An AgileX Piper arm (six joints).
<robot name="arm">
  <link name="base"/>
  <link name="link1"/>
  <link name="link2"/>
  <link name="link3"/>
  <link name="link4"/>
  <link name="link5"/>
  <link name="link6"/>
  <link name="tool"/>
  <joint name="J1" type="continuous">
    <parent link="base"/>
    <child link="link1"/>
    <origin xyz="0 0 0.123"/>
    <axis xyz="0 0 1"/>
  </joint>
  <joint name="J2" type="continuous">
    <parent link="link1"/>
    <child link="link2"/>
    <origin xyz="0 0 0"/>
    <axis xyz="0 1 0"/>
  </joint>
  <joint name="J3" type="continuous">
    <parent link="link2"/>
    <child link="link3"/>
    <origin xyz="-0.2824 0 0.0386"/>
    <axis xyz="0 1 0"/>
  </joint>
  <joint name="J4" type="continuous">
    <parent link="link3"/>
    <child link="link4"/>
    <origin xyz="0.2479 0 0.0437"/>
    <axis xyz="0.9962 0 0.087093"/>
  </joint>
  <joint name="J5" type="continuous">
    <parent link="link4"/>
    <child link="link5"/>
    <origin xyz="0 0 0"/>
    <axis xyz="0 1 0"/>
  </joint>
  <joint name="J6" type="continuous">
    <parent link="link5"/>
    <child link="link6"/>
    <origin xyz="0.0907 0 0.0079"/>
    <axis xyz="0.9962 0 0.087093"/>
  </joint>
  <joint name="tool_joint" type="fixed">
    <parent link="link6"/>
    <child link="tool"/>
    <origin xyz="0 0 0" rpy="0 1.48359 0"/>
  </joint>
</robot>
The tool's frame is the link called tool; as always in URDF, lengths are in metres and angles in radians. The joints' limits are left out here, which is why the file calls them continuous.
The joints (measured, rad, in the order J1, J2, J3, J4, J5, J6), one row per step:
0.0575, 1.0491, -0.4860, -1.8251, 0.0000, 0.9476
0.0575, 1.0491, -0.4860, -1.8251, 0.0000, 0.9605
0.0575, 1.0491, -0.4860, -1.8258, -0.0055, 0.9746
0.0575, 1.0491, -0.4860, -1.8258, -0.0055, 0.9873
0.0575, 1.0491, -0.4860, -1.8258, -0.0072, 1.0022
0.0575, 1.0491, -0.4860, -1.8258, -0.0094, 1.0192
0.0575, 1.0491, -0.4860, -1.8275, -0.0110, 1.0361
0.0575, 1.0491, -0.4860, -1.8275, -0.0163, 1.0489
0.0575, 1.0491, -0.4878, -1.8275, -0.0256, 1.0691
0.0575, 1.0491, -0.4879, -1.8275, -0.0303, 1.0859
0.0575, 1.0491, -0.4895, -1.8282, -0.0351, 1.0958
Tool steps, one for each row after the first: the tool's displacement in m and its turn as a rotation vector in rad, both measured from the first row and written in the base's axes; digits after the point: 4 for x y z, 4 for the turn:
0.0000, 0.0000, 0.0000, 0.0114, 0.0007, -0.0059
-0.0001, 0.0005, -0.0001, 0.0257, 0.0029, -0.0073
-0.0001, 0.0005, -0.0001, 0.0369, 0.0036, -0.0132
-0.0001, 0.0006, -0.0001, 0.0509, 0.0049, -0.0185
-0.0001, 0.0008, -0.0002, 0.0669, 0.0065, -0.0245
-0.0002, 0.0010, -0.0002, 0.0810, 0.0079, -0.0301
-0.0003, 0.0014, -0.0003, 0.0946, 0.0104, -0.0315
-0.0002, 0.0022, 0.0001, 0.1165, 0.0129, -0.0328
-0.0002, 0.0027, 0.0000, 0.1333, 0.0155, -0.0366
-0.0001, 0.0031, 0.0004, 0.1436, 0.0162, -0.0367

